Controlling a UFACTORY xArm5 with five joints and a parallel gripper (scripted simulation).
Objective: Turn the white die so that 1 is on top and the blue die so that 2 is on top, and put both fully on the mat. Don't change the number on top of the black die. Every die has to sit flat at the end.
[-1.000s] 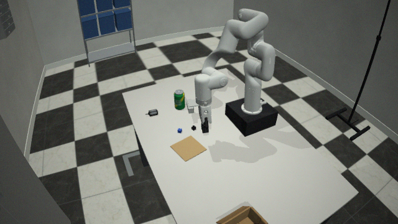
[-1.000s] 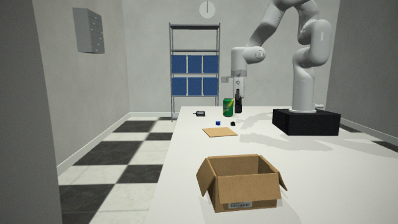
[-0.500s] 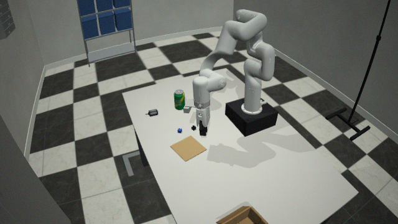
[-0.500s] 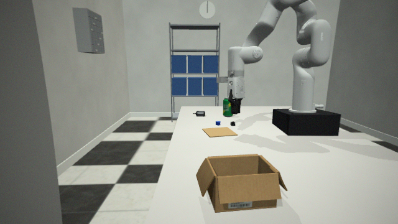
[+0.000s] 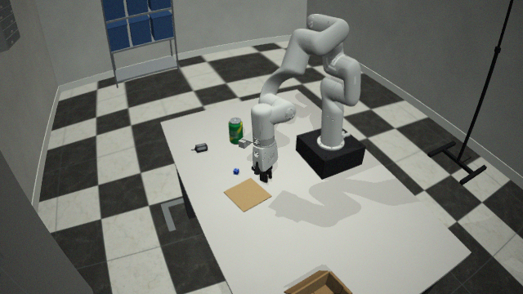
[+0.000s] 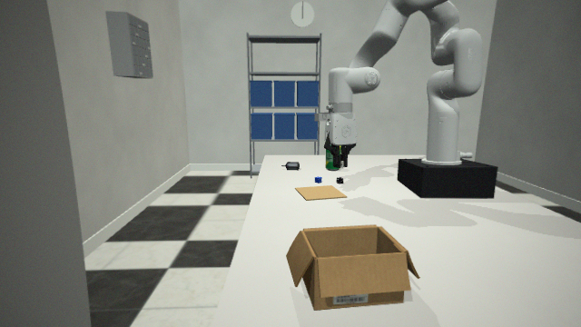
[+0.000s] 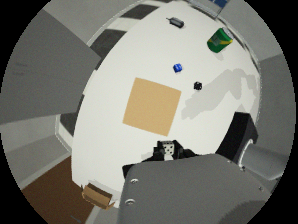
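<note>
The tan mat is 12 cm below my hand, 6 cm ahead of it and 5 cm to the right of it. From my hand the other things lie so: blue die: 19 cm to the right, 11 cm below, 6 cm ahead; black die: 18 cm to the right, 11 cm below, 2 cm behind; white die: 1 cm below.
</note>
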